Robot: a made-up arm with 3 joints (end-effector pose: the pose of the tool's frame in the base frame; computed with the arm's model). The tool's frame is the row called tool.
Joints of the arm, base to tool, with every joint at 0 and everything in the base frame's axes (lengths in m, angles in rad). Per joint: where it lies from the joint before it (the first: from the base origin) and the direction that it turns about. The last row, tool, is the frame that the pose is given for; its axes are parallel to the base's.
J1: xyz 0 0 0.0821 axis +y
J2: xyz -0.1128 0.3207 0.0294 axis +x
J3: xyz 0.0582 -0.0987 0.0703 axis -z
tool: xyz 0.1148 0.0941 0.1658
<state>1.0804 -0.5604 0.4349</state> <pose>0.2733 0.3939 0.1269 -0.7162 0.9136 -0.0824</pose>
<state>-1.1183 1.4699 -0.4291</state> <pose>-0.0742 0.0893 0.1300 1.1217 -1.2024 1.1451</pose>
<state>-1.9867 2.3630 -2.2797</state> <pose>0.2547 0.2067 -0.0249 0.1794 1.3618 -1.1785</pose>
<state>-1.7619 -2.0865 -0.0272</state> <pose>0.0732 0.5268 0.1549 -1.4523 -0.9962 -1.7321</pose>
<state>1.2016 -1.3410 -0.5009</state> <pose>0.0425 0.5595 0.0976 -0.9198 1.3225 1.1902</pose>
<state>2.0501 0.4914 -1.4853</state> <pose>0.2846 0.2302 0.0903 1.5729 1.2643 0.4507</pose>
